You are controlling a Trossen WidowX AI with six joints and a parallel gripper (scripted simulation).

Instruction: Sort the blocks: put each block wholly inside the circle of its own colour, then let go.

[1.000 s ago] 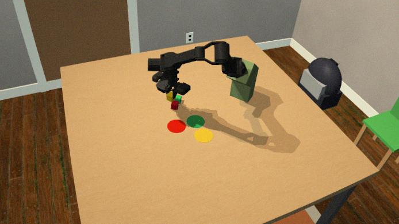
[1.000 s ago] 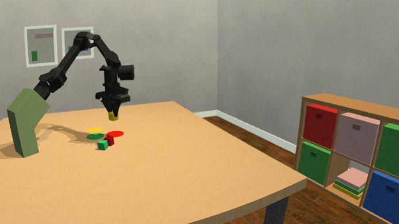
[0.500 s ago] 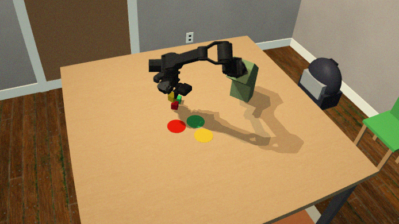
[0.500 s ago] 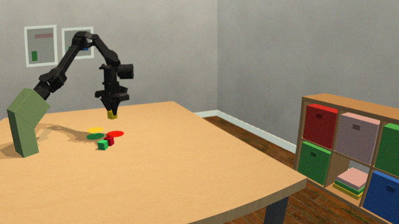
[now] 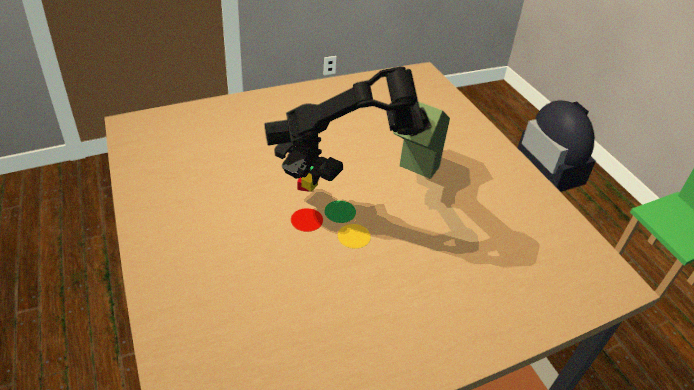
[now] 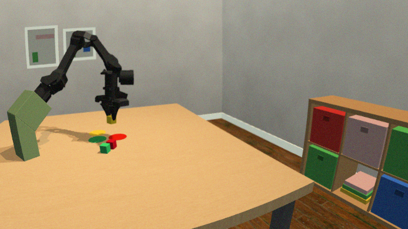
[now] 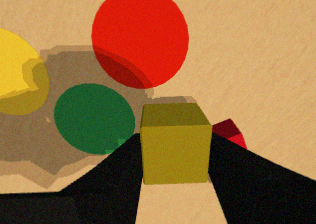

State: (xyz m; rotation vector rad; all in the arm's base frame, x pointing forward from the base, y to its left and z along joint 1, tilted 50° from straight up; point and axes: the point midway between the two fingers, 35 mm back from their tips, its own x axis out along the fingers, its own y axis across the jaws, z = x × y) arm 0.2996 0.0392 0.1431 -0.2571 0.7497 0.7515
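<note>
Right now the yellow circle is 13 cm below my hand, 13 cm behind it and 10 cm to the left of it. The rest, counted from my hand: red block (12 cm below, 9 cm to the right, 1 cm ahead); red circle (13 cm below, 5 cm to the left); yellow block (3 cm below).
</note>
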